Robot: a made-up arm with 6 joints.
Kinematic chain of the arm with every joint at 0, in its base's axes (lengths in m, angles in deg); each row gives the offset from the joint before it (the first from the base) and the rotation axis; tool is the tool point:
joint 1: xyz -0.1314 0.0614 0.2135 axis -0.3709 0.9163 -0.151
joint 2: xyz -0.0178 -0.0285 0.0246 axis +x
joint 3: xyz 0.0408 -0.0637 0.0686 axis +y
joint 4: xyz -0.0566 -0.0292 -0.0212 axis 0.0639 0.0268 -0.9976
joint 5: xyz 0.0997 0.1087 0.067 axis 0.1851 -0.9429 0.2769
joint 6: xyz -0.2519 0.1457 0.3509 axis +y
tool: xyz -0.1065 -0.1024 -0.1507
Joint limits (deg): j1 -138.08..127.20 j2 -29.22..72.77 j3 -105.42..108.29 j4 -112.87..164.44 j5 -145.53..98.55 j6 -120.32..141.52
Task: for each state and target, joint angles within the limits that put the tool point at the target. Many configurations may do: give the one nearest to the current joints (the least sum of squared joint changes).
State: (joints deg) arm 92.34 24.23 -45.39 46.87 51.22 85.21
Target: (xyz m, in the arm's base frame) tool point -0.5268 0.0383 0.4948
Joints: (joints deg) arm 81.72 6.35 -49.63 2.22 56.69 93.97
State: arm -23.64 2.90 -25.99 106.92 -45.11 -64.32
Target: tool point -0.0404 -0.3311 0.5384
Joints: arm -5.01 5.81 -5.09 100.03 -61.06 -57.08
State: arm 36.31 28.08 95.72 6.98 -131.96 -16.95
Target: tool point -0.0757 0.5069 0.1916
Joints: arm 25.70 46.26 108.29 -21.10 -134.38 24.17
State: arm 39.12 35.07 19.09 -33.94 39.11 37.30
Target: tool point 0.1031 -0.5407 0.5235
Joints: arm 44.49 46.12 58.00 -49.20 7.71 62.54
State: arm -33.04 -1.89 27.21 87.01 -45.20 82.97
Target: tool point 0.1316 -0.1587 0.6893
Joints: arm -30.22 26.03 38.21 100.58 -21.33 34.52
